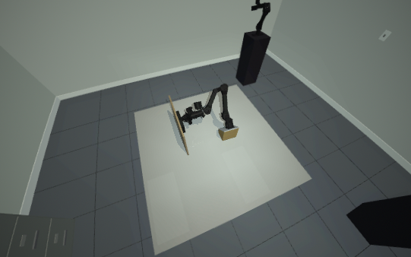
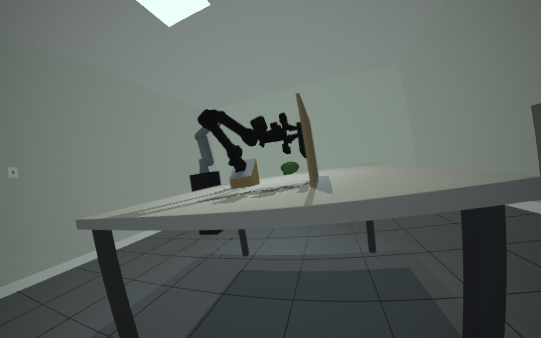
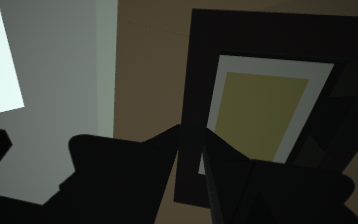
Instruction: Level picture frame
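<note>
Right now the picture frame is 1 cm to the right of my gripper tip and 5 cm below it. Round my gripper tip: panel: 2 cm ahead, 7 cm below.
</note>
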